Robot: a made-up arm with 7 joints.
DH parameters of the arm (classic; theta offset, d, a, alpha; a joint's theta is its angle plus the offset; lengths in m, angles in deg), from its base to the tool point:
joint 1: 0 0.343 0 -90
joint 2: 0 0 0 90
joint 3: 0 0.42 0.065 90
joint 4: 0 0 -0.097 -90
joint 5: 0 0.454 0 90
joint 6: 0 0 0.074 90
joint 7: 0 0 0 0
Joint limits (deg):
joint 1: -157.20..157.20
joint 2: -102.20..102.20
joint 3: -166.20..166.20
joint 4: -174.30..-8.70
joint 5: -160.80..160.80
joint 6: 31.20..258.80
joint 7: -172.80..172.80
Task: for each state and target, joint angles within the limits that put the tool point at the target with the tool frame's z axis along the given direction. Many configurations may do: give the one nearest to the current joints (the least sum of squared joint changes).
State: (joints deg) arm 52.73 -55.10 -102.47 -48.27 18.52 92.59 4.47
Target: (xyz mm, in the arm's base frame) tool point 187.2 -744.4 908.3 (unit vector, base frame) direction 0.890 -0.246 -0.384
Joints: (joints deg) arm 84.95 -45.24 -113.38 -37.36 0.16 118.61 4.47
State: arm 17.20 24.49 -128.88 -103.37 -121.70 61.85 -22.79
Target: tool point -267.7 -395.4 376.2 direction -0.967 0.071 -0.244
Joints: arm 6.81 -9.08 -133.58 -139.05 -112.63 115.01 -22.79
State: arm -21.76 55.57 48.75 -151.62 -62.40 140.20 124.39
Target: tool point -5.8 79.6 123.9 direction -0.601 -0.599 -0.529
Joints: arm -11.30 75.19 8.77 -172.57 -104.80 128.51 124.39
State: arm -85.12 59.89 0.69 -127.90 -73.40 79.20 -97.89
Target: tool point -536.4 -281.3 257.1 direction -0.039 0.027 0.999
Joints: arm -94.81 61.03 -61.30 -121.42 -103.58 55.00 -97.89
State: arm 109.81 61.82 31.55 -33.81 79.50 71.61 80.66
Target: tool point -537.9 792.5 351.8 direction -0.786 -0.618 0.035
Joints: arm 119.11 75.65 20.56 -29.82 71.76 90.77 80.66
